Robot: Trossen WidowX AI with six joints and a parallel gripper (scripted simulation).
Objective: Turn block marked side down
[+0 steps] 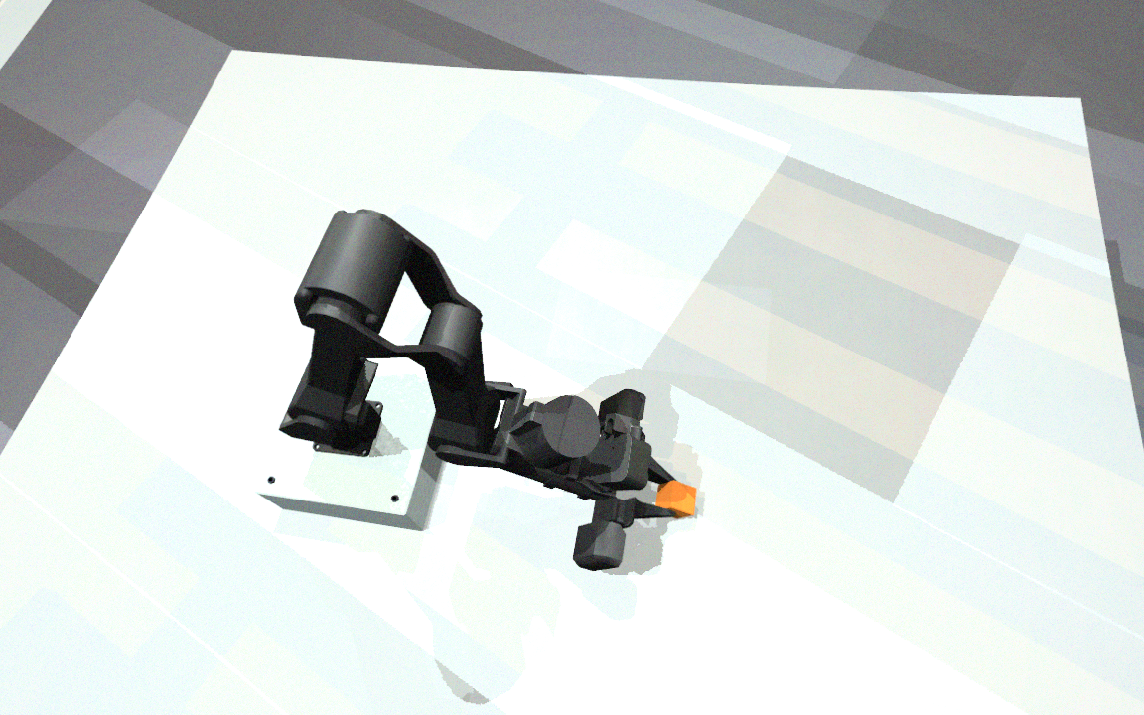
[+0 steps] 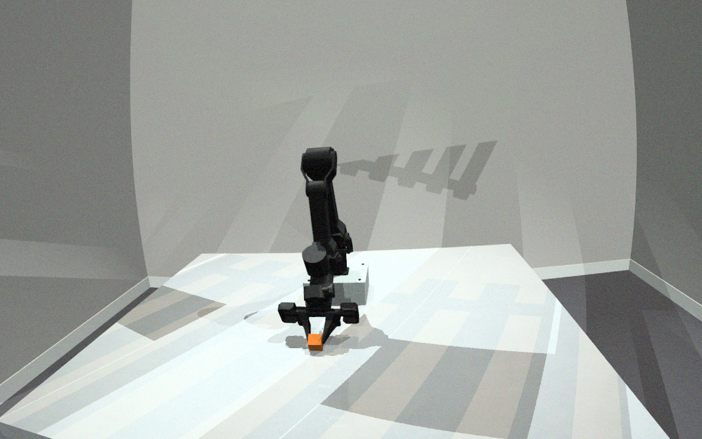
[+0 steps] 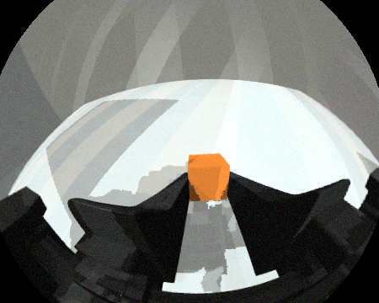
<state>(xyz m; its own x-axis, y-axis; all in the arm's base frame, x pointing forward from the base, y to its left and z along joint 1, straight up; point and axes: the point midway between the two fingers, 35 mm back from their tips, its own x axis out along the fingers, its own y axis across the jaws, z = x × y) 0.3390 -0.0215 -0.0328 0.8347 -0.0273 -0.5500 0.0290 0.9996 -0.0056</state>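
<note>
The orange block lies 10 mm below my gripper tip.
</note>
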